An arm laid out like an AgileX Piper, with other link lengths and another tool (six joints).
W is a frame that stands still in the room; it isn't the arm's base.
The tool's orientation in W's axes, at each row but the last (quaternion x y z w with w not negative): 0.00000 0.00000 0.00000 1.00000; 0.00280 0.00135 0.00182 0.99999; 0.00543 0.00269 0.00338 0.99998; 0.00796 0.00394 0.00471 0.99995; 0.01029 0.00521 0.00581 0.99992; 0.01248 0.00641 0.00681 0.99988; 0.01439 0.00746 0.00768 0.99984; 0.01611 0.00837 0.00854 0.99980; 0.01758 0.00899 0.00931 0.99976; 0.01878 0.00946 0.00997 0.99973; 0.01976 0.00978 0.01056 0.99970
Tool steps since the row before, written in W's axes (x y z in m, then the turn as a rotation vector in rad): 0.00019 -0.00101 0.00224 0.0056 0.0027 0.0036; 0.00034 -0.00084 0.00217 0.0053 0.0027 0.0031; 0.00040 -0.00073 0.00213 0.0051 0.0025 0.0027; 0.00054 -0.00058 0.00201 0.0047 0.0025 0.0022; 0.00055 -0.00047 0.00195 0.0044 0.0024 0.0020; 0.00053 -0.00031 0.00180 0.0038 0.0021 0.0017; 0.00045 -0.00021 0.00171 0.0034 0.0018 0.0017; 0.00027 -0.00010 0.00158 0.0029 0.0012 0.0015; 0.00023 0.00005 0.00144 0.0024 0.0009 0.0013; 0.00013 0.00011 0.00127 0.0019 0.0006 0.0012; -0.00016 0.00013 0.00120 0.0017 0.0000 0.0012
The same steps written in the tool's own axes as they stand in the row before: 0.00019 -0.00101 0.00224 0.0056 0.0027 0.0036; 0.00033 -0.00083 0.00218 0.0053 0.0027 0.0031; 0.00038 -0.00071 0.00214 0.0051 0.0025 0.0027; 0.00052 -0.00055 0.00202 0.0047 0.0025 0.0022; 0.00052 -0.00044 0.00196 0.0044 0.0024 0.0020; 0.00050 -0.00027 0.00181 0.0038 0.0021 0.0017; 0.00042 -0.00017 0.00172 0.0034 0.0018 0.0017; 0.00024 -0.00005 0.00159 0.0029 0.0012 0.0015; 0.00021 0.00010 0.00144 0.0024 0.0009 0.0013; 0.00011 0.00016 0.00127 0.0019 0.0006 0.0012; -0.00018 0.00018 0.00119 0.0017 0.0000 0.0012
